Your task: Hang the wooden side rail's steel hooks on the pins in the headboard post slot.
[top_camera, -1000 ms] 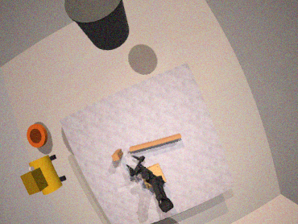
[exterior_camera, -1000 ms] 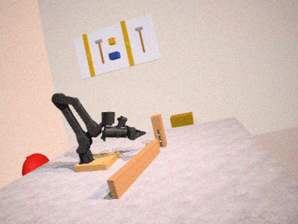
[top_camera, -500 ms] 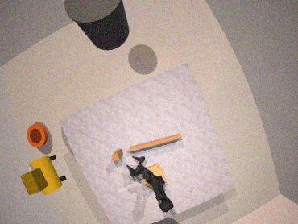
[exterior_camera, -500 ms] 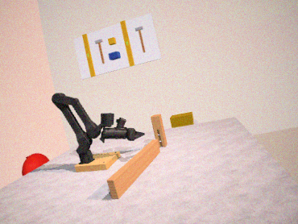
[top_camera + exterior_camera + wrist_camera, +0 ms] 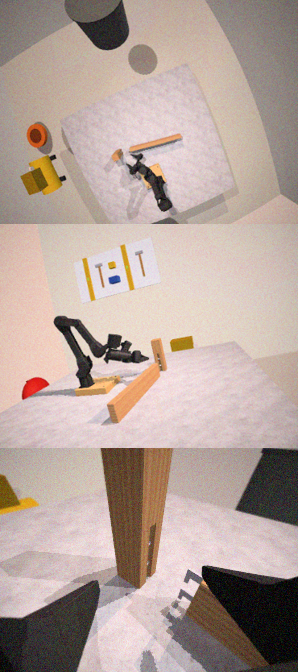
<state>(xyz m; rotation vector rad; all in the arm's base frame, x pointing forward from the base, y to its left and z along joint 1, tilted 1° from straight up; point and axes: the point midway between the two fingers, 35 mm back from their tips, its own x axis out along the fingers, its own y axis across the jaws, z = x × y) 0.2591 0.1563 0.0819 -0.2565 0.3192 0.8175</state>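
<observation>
My gripper tip is now 70 mm to the right of the wooden headboard post, 60 mm short of it and 10 mm above it.
</observation>
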